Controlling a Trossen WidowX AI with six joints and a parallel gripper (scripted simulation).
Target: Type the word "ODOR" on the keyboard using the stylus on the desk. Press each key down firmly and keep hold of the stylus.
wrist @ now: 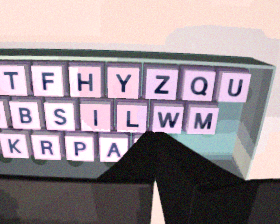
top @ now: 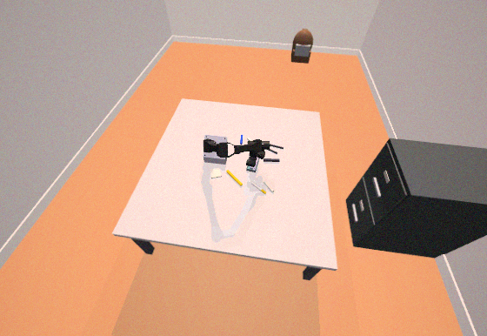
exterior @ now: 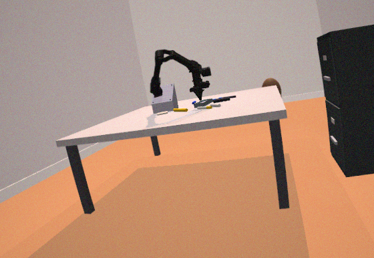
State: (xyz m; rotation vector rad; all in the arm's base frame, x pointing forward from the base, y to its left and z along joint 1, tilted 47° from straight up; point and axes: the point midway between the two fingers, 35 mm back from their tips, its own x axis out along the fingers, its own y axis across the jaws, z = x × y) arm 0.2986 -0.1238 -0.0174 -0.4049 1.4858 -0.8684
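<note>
Now: gripper tip 8 cm past the blue stylus, 28 cm to the right of it and 3 cm above it. Also, from my gripper tip: notepad (26 cm behind, 8 cm to the right, 3 cm below); then black marker (14 cm ahead, 4 cm to the left, 3 cm below); then yellow pencil (13 cm behind, 12 cm to the right, 3 cm below).
</note>
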